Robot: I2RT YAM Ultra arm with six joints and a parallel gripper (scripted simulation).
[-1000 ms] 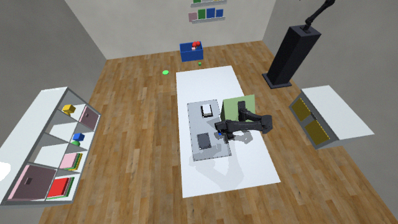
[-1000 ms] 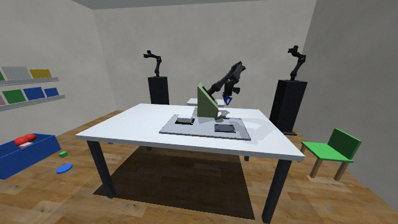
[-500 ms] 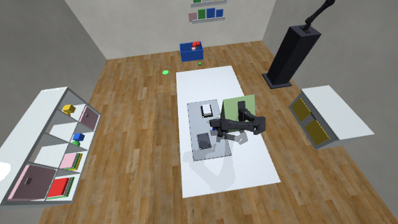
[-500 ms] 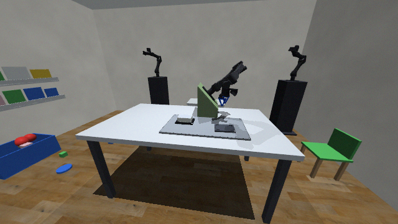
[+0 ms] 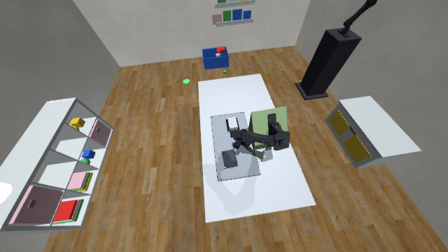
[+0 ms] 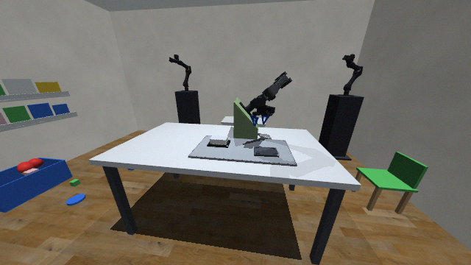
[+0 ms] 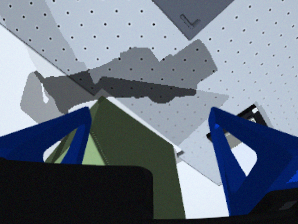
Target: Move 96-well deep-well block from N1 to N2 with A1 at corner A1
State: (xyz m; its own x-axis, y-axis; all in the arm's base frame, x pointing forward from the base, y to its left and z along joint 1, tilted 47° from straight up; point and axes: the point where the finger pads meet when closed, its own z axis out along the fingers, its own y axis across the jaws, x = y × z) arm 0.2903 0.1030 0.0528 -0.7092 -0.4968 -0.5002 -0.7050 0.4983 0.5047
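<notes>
My hand is 20 mm short of the deep-well block, 310 mm to the left of it and 140 mm above it.
</notes>
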